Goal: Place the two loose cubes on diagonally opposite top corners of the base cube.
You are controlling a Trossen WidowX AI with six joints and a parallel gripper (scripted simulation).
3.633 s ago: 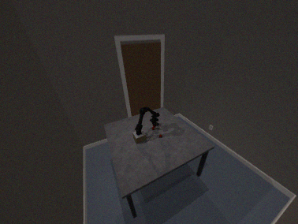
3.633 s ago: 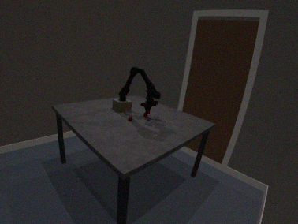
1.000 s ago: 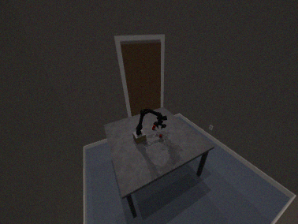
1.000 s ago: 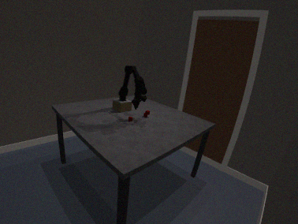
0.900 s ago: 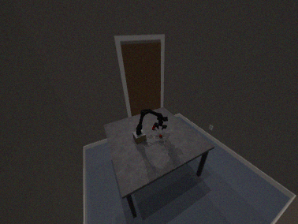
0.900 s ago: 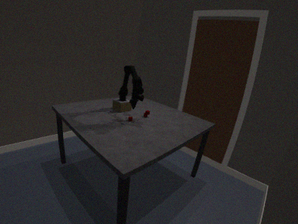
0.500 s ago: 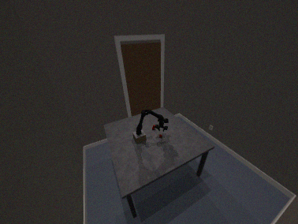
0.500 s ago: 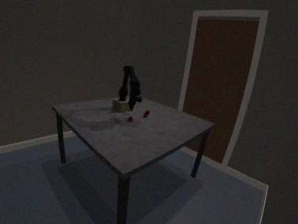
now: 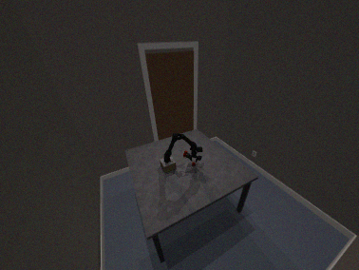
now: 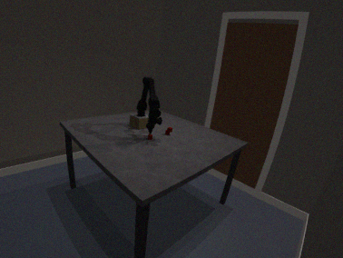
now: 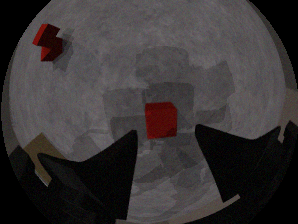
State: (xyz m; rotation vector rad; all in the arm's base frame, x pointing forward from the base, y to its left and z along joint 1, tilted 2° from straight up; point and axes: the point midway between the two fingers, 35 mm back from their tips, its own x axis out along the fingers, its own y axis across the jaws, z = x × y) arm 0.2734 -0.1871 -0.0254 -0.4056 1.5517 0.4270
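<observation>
Now: gripper tip 40 mm above the red cube.
</observation>
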